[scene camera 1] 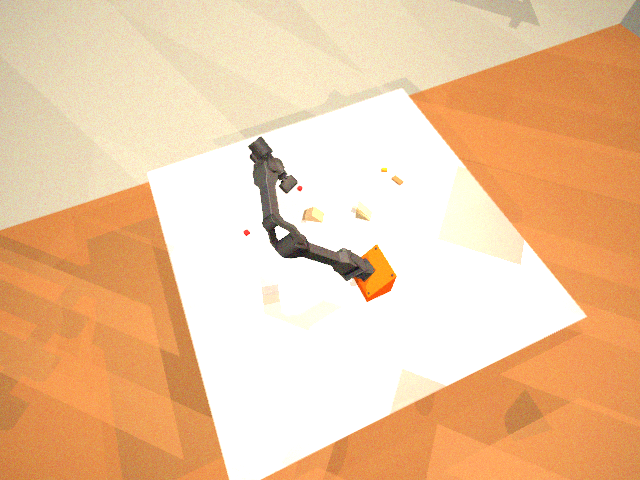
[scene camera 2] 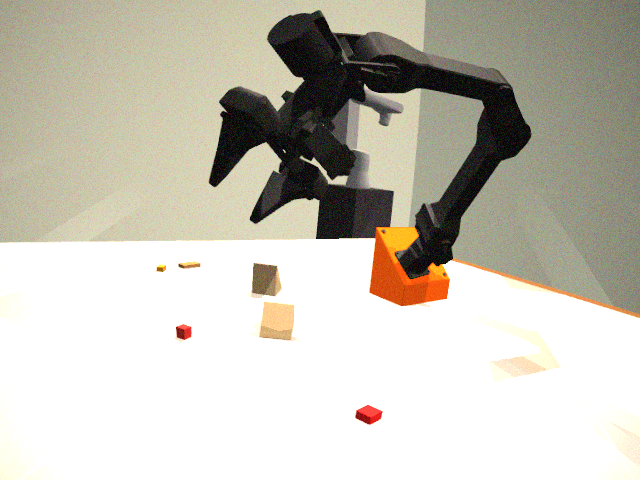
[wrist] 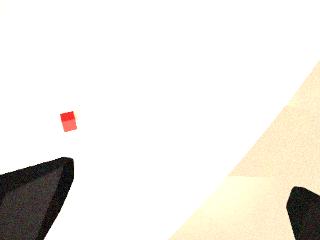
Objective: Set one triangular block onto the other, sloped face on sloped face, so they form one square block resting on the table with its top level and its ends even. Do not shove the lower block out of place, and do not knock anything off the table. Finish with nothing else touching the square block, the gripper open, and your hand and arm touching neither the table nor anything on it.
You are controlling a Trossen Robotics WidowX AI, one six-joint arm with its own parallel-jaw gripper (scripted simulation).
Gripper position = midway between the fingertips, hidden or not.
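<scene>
Open and holding nothing, the gripper (scene camera 2: 233,204) can be seen here, and the wrist view shows the gripper (wrist: 184,185) too.
</scene>
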